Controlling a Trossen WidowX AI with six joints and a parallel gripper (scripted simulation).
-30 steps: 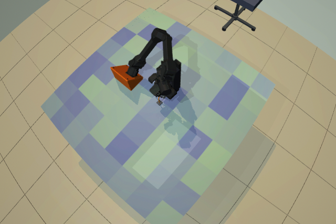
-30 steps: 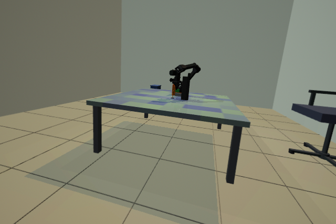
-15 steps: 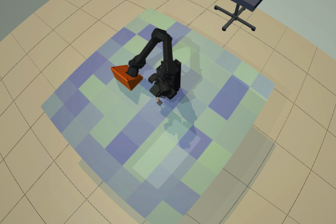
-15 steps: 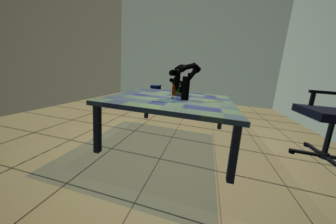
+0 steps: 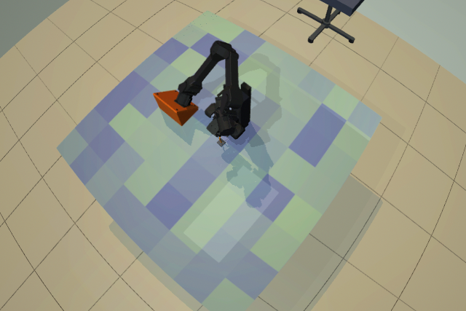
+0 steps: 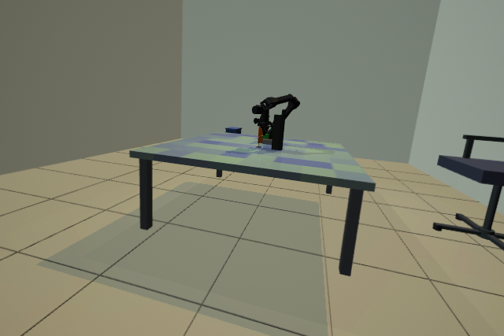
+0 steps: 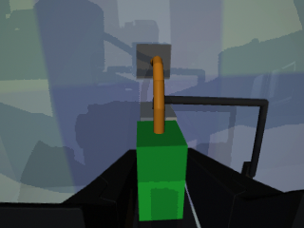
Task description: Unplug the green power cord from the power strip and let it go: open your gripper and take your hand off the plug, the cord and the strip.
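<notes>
Right now the green plug is 3 cm to the left of my gripper tip.
</notes>
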